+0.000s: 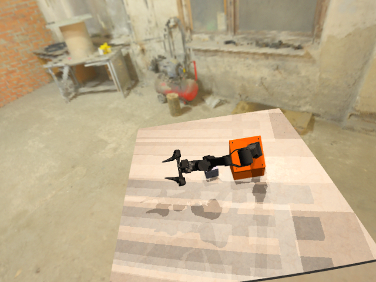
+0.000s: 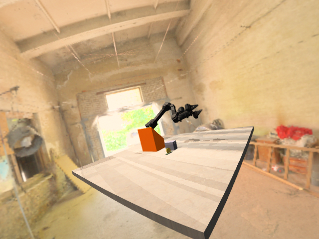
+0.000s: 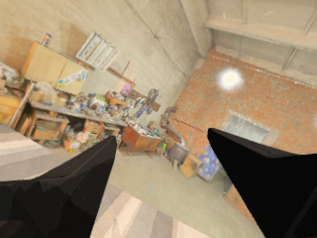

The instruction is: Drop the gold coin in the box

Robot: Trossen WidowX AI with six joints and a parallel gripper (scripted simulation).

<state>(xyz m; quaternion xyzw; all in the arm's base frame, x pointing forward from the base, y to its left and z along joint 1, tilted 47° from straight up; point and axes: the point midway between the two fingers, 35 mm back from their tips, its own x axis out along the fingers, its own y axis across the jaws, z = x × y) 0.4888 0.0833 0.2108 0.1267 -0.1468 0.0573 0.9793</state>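
The gold coin lies 20 cm behind my gripper tip, 29 cm to the right of it and 28 cm below it.
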